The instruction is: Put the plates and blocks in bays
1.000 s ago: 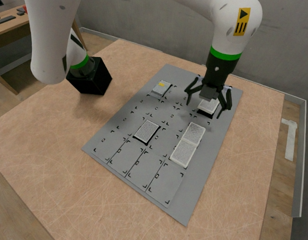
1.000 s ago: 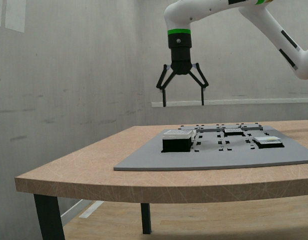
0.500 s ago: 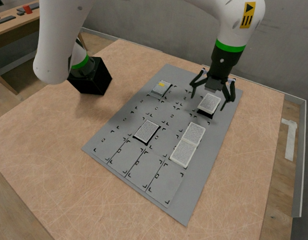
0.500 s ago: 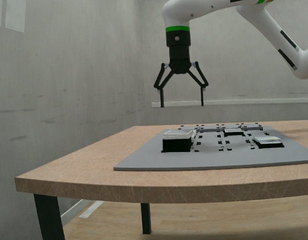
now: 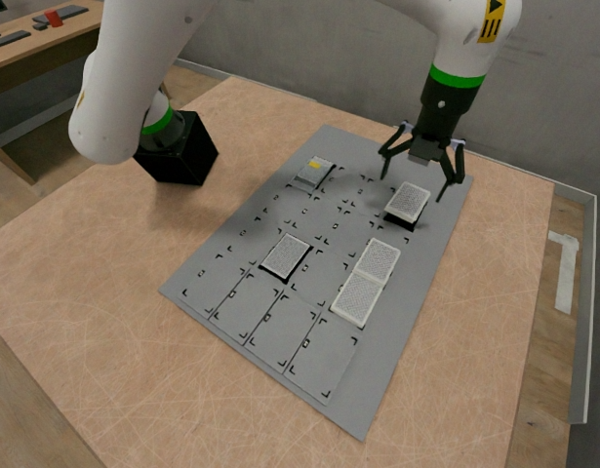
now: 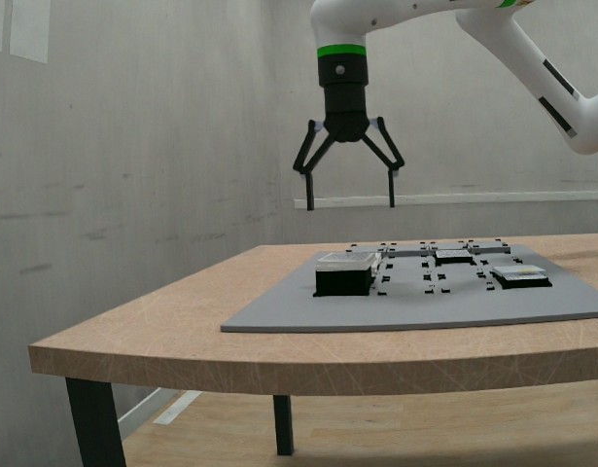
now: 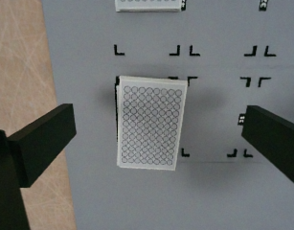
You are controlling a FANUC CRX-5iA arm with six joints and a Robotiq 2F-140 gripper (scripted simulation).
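Now: the clear lid 310 mm behind my hand, 20 mm to the left of it and 130 mm below it. Round my hand: black deep-well block (10 mm ahead, 50 mm to the left, 120 mm below); black sealed plate (210 mm behind, 270 mm to the right, 140 mm below).
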